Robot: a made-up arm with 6 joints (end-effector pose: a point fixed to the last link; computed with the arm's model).
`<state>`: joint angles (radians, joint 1 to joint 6).
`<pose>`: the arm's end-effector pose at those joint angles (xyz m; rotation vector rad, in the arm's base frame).
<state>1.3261 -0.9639 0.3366 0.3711 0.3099 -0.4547</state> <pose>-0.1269 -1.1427 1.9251 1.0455 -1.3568 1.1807</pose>
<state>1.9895 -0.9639 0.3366 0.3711 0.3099 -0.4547</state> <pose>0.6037 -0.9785 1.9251 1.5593 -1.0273 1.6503</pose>
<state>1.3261 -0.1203 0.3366 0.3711 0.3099 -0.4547</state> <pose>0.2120 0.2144 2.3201 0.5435 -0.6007 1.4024</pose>
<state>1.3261 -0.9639 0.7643 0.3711 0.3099 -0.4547</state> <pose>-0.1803 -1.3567 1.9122 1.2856 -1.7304 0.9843</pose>
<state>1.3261 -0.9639 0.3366 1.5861 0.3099 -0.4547</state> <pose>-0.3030 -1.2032 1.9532 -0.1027 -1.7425 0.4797</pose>
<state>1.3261 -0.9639 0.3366 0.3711 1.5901 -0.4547</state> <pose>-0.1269 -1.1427 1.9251 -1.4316 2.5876 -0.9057</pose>
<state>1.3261 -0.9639 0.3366 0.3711 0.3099 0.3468</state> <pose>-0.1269 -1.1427 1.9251 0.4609 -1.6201 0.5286</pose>
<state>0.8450 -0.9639 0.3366 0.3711 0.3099 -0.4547</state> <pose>-0.6413 -0.9543 1.9251 0.6630 -1.5009 0.8199</pose>
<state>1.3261 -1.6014 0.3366 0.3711 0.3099 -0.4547</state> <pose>-0.2689 -1.7116 0.9796 1.3982 -1.9092 0.8646</pose>
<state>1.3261 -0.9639 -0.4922 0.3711 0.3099 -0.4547</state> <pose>-0.0413 -0.8003 1.6992 0.5525 -0.6141 1.4002</pose>
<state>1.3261 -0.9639 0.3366 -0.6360 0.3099 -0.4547</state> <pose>-0.1104 -0.9901 1.8830 1.9331 -0.6544 1.5943</pose>
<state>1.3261 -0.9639 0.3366 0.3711 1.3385 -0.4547</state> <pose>-0.1269 -1.1427 1.9251 1.4071 -2.4050 1.0250</pose>
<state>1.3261 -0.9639 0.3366 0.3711 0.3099 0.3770</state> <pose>-0.1269 -1.1427 1.9251 0.4385 -1.6260 0.5034</pose>
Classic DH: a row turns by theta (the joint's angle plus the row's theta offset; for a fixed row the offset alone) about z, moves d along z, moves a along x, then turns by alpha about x. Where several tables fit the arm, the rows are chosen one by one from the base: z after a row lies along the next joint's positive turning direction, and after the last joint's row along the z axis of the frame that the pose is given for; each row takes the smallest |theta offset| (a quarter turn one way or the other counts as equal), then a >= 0, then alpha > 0; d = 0 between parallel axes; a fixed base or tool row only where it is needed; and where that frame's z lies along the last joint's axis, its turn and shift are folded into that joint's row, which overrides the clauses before.
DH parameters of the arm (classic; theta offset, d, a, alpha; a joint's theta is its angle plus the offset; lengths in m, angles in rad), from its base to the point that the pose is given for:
joint 1: 0 0.564 0 -1.5708
joint 2: -1.5708 0 1.485 3.1416
joint 3: 0 0 0 -1.5708
joint 4: 0 -0.517 0 1.5708
joint 5: 0 0.165 0 -1.5708
joint 6: 1.5708 0 0 1.5708
tool (fixed): -1.5708 0 0 0

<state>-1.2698 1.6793 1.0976 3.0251 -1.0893 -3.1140</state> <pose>0.7254 -1.7839 0.1352 -0.2788 -0.4731 -1.3347</pose>
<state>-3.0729 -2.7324 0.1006 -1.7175 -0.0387 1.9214</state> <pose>1.0331 0.0469 -0.4859 2.9219 -0.0011 0.4496</pose>
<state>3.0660 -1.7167 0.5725 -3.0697 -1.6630 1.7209</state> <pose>1.7830 -0.3001 0.7451 -1.6046 0.7168 0.5886</pose>
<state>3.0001 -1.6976 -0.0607 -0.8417 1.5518 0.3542</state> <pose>1.3861 -0.0864 0.9002 2.6699 0.9810 0.1165</pose>
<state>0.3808 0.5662 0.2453 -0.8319 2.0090 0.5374</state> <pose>1.2006 0.3609 1.5384 0.2182 -1.2202 -0.9083</pose>
